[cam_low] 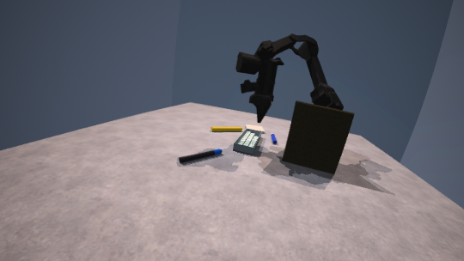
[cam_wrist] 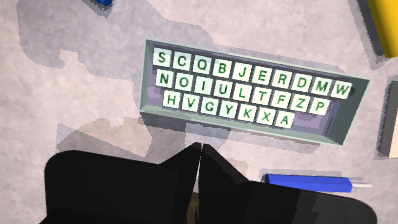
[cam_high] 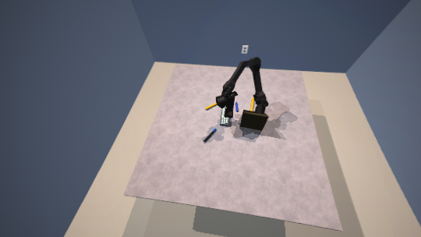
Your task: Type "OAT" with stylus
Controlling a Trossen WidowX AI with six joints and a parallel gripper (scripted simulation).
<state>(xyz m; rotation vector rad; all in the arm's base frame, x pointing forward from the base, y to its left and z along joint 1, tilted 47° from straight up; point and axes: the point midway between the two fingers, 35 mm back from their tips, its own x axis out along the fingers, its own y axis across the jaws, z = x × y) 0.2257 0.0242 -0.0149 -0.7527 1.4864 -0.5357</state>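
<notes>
My gripper tip is 40 mm past the blue stylus, 170 mm to the left of it and 90 mm above it. From my gripper tip the other things lie so: grey stylus tip (30 mm behind, 200 mm to the right, 90 mm below); then yellow pencil (160 mm ahead, 110 mm to the right, 90 mm below); then pen with blue cap (90 mm ahead, 160 mm to the left, 90 mm below).
</notes>
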